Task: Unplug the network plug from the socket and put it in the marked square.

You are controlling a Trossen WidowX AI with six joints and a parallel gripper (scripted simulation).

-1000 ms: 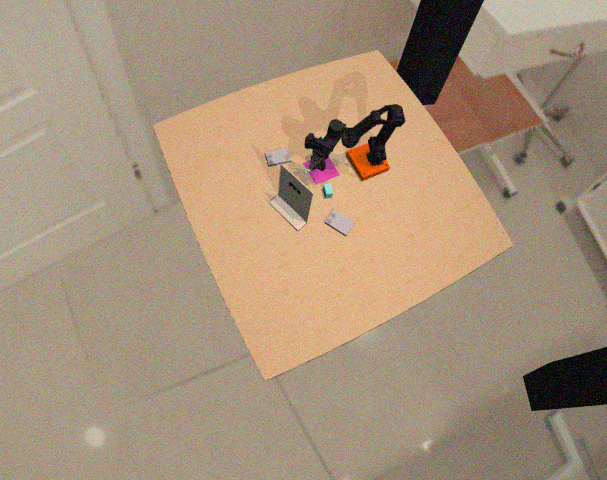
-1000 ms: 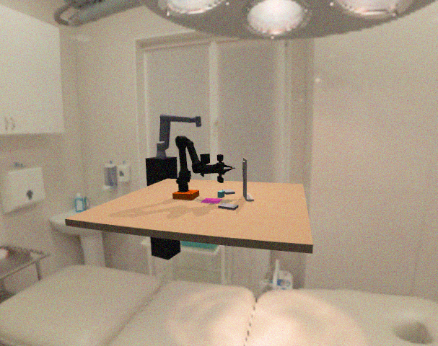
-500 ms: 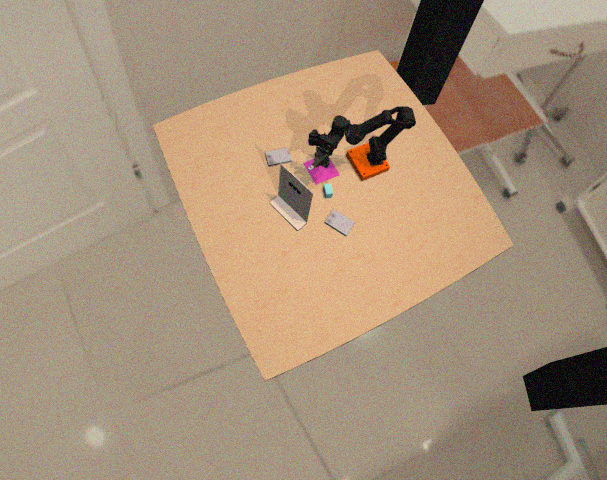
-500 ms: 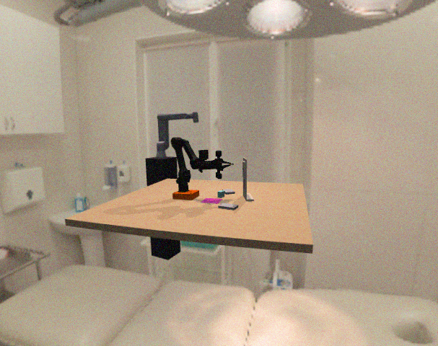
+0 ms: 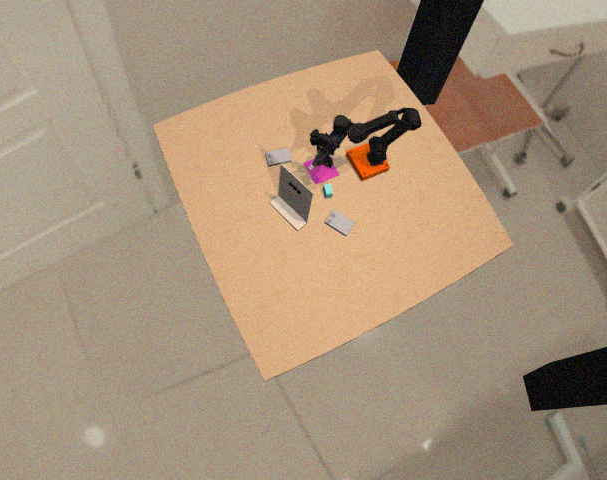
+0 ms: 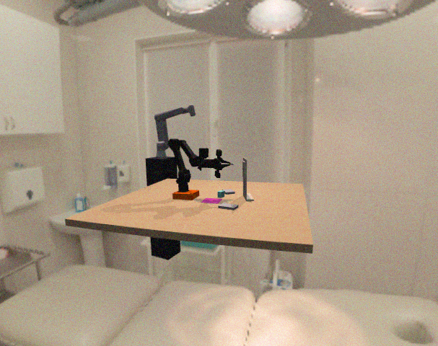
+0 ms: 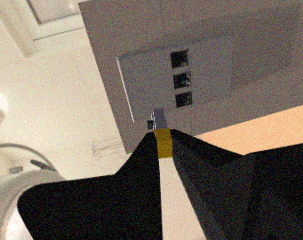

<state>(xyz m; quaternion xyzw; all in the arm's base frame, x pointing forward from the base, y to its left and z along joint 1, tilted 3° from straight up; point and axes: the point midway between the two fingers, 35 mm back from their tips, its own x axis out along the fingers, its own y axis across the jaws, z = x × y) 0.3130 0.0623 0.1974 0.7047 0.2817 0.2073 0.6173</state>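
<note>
Right now the magenta marked square is 90 mm behind my gripper tip, 110 mm to the right of it and 240 mm below it. The rest, counted from my gripper tip: upright grey panel 90 mm ahead, 60 mm to the left, 120 mm below; then grey network plug 10 mm ahead; then teal block 80 mm behind, 10 mm to the left, 220 mm below.
</note>
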